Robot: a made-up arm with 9 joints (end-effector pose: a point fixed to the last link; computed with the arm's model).
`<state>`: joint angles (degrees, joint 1 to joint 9).
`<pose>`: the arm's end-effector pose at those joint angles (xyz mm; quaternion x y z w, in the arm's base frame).
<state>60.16 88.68 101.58 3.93 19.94 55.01 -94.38 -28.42 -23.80</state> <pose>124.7 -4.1 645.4 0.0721 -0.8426 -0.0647 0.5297</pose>
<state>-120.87 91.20 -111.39 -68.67 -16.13 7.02 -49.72 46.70 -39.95</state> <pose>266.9 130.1 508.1 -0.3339 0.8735 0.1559 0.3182</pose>
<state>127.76 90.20 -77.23 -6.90 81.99 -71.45 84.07 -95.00 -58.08</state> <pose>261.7 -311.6 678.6 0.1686 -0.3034 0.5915 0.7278</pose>
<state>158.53 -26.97 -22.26 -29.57 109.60 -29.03 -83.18 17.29 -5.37</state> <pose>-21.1 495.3 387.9 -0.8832 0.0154 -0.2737 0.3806</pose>
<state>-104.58 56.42 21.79 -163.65 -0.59 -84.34 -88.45 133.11 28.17</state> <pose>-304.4 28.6 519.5 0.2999 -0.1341 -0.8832 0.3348</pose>
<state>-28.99 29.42 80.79 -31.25 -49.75 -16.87 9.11 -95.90 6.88</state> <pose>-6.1 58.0 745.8 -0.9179 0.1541 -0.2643 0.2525</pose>
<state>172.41 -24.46 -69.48 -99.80 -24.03 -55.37 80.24 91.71 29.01</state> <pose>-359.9 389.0 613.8 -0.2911 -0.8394 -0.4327 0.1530</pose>
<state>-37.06 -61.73 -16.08 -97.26 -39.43 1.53 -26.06 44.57 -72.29</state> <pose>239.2 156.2 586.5 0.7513 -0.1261 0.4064 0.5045</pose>
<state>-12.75 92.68 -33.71 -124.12 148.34 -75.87 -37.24 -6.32 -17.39</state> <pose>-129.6 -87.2 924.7 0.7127 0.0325 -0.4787 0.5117</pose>
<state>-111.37 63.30 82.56 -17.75 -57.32 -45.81 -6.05 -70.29 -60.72</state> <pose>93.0 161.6 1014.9 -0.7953 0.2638 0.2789 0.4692</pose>
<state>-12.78 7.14 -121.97 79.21 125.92 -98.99 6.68 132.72 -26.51</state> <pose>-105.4 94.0 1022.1 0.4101 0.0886 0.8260 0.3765</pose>
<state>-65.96 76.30 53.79 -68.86 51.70 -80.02 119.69 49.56 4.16</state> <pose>228.5 -379.2 672.6 -0.1410 0.6664 -0.3302 0.6535</pose>
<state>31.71 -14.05 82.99 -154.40 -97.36 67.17 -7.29 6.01 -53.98</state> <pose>137.4 -31.5 795.5 0.3908 0.4478 0.7755 0.2132</pose>
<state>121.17 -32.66 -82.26 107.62 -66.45 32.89 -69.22 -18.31 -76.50</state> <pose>-82.0 273.5 613.4 -0.0053 -0.4872 -0.4758 0.7323</pose>
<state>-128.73 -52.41 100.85 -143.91 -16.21 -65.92 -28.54 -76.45 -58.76</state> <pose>482.9 210.2 917.9 -0.3395 0.6593 0.5569 0.3741</pose>
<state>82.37 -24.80 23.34 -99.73 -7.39 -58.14 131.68 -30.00 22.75</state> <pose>-252.6 -90.9 931.3 0.2153 -0.1356 0.2367 0.9377</pose>
